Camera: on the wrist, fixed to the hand. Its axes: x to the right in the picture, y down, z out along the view.
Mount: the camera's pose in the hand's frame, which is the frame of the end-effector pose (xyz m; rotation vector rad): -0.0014 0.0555 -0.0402 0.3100 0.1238 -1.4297
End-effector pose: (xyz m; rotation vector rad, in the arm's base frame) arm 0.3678 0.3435 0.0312 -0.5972 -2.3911 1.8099
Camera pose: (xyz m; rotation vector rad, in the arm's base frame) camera 0.3952 0.3919 -0.0088 0.8199 -1.5102 1.2425
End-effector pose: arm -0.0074 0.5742 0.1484 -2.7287 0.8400 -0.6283
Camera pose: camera -0.0537 0.5267 0.1655 -2.5714 -1.2658 -0.9781
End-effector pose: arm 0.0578 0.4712 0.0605 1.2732 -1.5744 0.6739
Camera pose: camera 0.0190 0.5231 0.0827 2.0836 -0.1751 0.0273
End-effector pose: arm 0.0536 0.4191 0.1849 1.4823 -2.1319 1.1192
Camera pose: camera -0.0023 0.4587 0.1866 2.2652 -0.3930 0.8403
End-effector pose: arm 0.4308 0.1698 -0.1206 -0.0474 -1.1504 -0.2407
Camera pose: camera 0.4782 0.2176 -0.1336 1.0798 -0.9044 -1.2906
